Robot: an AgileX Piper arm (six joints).
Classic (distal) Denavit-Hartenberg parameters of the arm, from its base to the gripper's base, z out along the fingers. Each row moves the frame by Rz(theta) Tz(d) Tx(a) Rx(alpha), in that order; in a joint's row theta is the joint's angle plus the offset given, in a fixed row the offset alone. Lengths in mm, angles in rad.
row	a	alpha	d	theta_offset
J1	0	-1.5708	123	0
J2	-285.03	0	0	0.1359
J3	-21.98	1.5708	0	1.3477
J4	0	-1.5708	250.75	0
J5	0	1.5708	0	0
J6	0	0	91	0
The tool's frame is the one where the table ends.
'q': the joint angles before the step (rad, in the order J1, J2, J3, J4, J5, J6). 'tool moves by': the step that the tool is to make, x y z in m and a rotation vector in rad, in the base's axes. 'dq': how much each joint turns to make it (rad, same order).
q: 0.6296, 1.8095, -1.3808, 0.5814, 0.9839, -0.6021
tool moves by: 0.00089, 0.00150, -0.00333, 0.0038, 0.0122, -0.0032
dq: 0.0000, 0.0102, 0.0000, 0.0120, -0.0019, -0.0022
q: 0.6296, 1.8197, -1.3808, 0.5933, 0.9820, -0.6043
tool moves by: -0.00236, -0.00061, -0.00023, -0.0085, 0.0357, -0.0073
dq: 0.0000, 0.0000, 0.0000, 0.0024, 0.0270, 0.0246
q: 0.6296, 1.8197, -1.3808, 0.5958, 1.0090, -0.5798
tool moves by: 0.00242, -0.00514, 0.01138, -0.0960, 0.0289, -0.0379
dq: 0.0000, 0.0000, -0.0634, -0.1141, 0.0949, 0.1387
